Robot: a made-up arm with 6 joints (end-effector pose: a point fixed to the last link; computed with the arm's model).
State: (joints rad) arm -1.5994 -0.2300 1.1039 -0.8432 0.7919 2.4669
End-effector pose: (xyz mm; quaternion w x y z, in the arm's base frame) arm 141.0 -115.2 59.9 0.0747 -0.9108 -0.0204 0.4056
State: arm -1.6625 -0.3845 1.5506 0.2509 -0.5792 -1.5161
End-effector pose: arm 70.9 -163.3 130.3 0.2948 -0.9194 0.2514 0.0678
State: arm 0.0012 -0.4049 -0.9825 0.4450 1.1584 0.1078
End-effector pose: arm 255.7 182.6 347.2 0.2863 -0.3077 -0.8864 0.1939
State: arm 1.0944 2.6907 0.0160 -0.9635 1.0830 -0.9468
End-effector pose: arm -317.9 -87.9 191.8 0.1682 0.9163 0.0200 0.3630
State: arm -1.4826 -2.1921 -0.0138 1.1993 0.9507 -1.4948
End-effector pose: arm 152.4 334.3 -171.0 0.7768 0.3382 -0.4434 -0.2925
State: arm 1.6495 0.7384 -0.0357 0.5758 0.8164 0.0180
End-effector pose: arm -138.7 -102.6 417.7 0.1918 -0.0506 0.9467 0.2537
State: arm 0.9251 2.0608 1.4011 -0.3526 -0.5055 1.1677
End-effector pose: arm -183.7 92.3 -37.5 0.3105 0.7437 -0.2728 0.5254
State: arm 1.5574 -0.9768 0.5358 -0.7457 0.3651 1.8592
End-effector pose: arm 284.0 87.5 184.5 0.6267 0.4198 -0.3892 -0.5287
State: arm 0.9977 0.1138 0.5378 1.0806 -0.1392 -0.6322
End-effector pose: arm -221.4 93.8 66.0 0.8297 0.1590 0.4062 0.3483
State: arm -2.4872 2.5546 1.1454 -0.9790 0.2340 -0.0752
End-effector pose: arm -211.7 115.3 7.4 0.8374 -0.1483 0.5218 0.0674
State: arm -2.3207 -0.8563 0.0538 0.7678 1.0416 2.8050
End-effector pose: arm 56.4 -37.7 21.9 0.0483 0.7217 0.6439 -0.2494
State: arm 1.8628 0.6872 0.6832 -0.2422 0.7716 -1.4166
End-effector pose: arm -303.6 -37.0 124.0 0.8369 -0.0285 0.4707 0.2780
